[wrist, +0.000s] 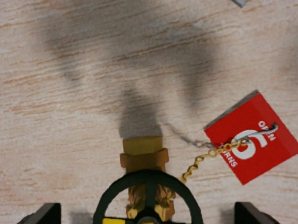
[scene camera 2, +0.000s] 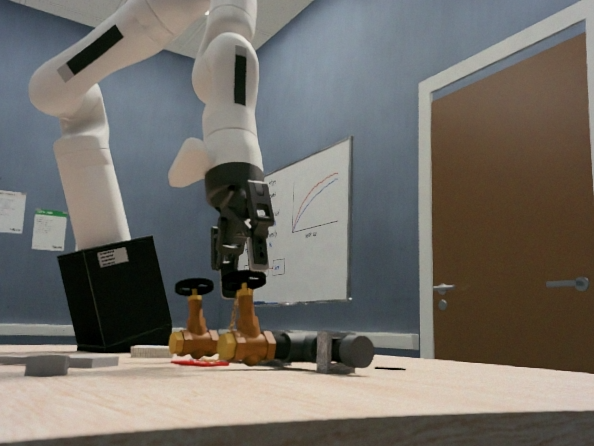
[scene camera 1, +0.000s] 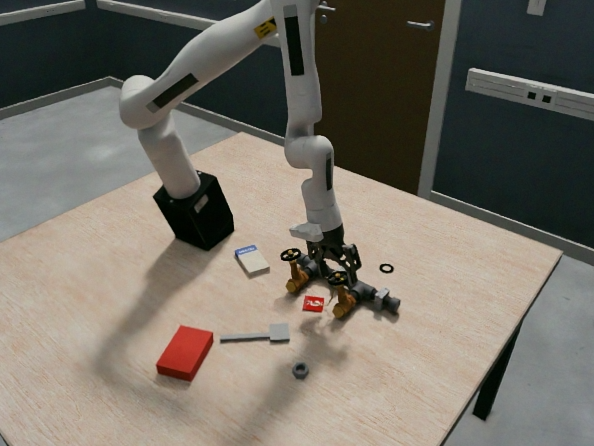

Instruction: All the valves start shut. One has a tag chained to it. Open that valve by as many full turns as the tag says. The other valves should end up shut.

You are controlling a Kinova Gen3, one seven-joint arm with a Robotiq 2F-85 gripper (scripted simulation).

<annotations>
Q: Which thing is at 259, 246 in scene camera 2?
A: My gripper.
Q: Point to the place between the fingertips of my gripper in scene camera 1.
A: At 338, 279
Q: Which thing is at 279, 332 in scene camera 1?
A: A grey t-shaped tool.
</annotations>
